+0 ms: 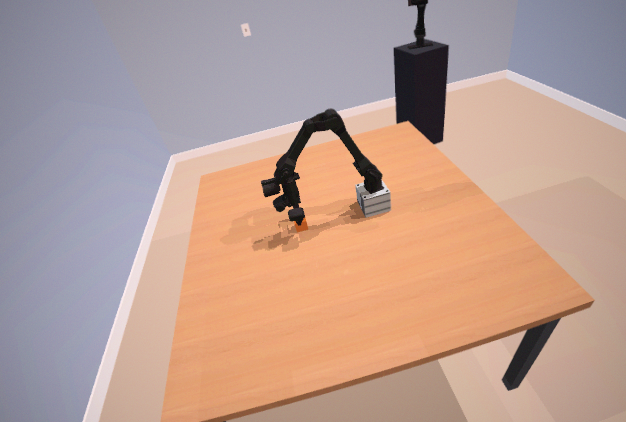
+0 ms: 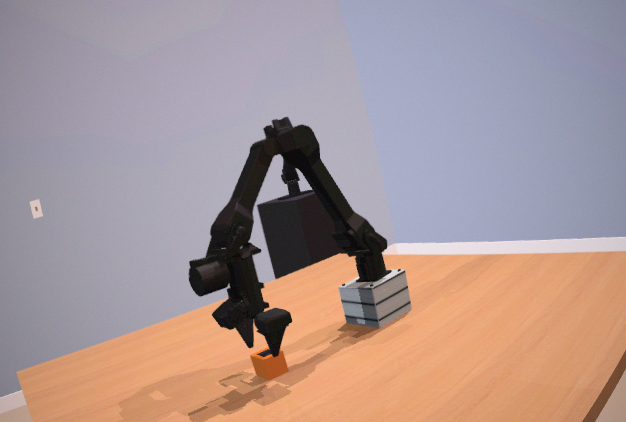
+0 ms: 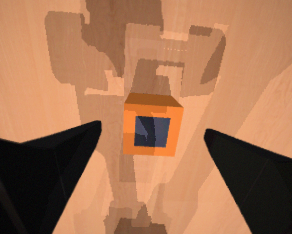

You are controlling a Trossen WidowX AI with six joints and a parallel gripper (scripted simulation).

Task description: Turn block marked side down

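My gripper tip is 2 cm above the orange block.
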